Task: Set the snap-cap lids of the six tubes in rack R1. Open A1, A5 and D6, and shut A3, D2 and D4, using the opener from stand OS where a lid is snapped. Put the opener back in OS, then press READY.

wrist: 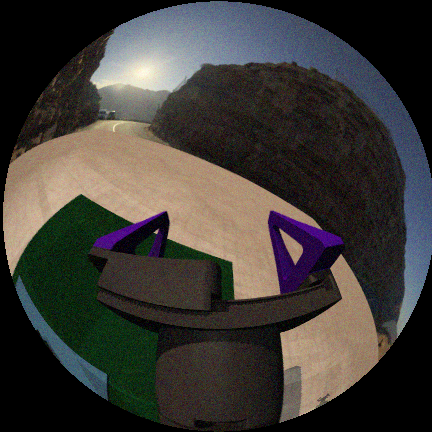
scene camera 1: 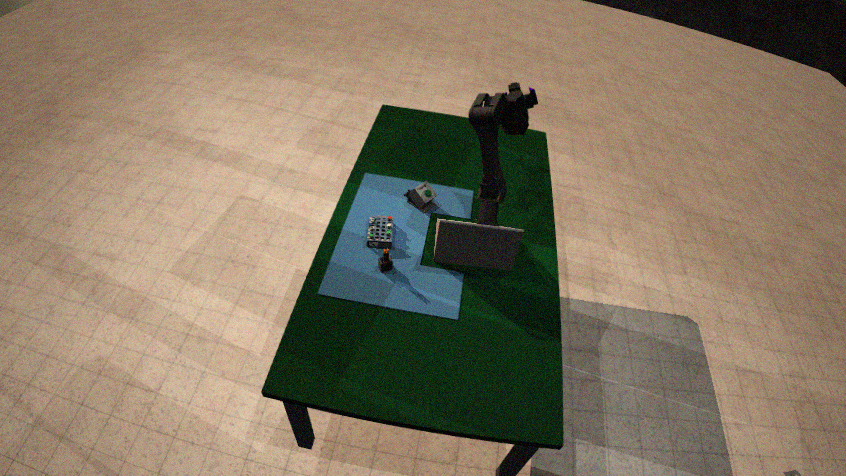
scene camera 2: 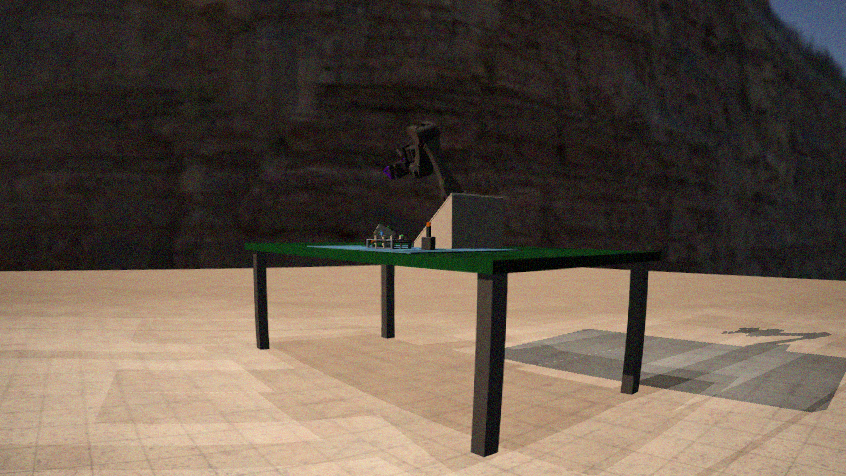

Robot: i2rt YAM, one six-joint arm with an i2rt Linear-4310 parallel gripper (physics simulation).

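Pixels of known places: gripper, between the fingertips: (wrist: 218, 216) (scene camera 2: 391, 167); arm's base, origin of its link: (scene camera 1: 486, 224) (scene camera 2: 467, 215).
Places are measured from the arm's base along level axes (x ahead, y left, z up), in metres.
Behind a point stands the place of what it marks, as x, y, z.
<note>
My gripper (wrist: 218, 216) @(-0.061, -0.595, 0.231) is open and empty, with purple fingers wide apart. It is raised high beyond the table's far right part in the scene camera 1 view, well away from the rack. Rack R1 (scene camera 1: 379, 239) @(0.353, 0.071, -0.088) (scene camera 2: 387, 242) @(0.369, 0.021, -0.099) is a small grey grid on the blue mat, with small tubes and coloured lids; the lid states are too small to tell. The opener (scene camera 1: 386, 252) @(0.310, 0.167, -0.044) (scene camera 2: 428, 227) @(0.316, 0.171, -0.049) with its orange top stands upright in the dark stand OS (scene camera 1: 385, 264) @(0.308, 0.180, -0.087) (scene camera 2: 428, 243) @(0.325, 0.182, -0.099), beside the rack. A tilted grey box with a green round button (scene camera 1: 427, 193) @(0.226, -0.171, -0.049) stands on the mat; its label is not readable.
A large grey wedge-shaped block (scene camera 1: 478, 245) @(0.020, 0.087, -0.018) (scene camera 2: 476, 222) @(0.036, 0.088, -0.029) stands by the arm's base. The blue mat (scene camera 1: 354, 278) @(0.399, 0.237, -0.118) (wrist: 92, 376) lies on the green table (scene camera 1: 414, 367) @(0.152, 0.521, -0.121) (wrist: 85, 230) @(0.327, -0.748, -0.121). The arm (scene camera 1: 489, 153) @(0.037, -0.103, 0.219) (scene camera 2: 442, 171) @(0.043, -0.097, 0.166) rises beside the block.
</note>
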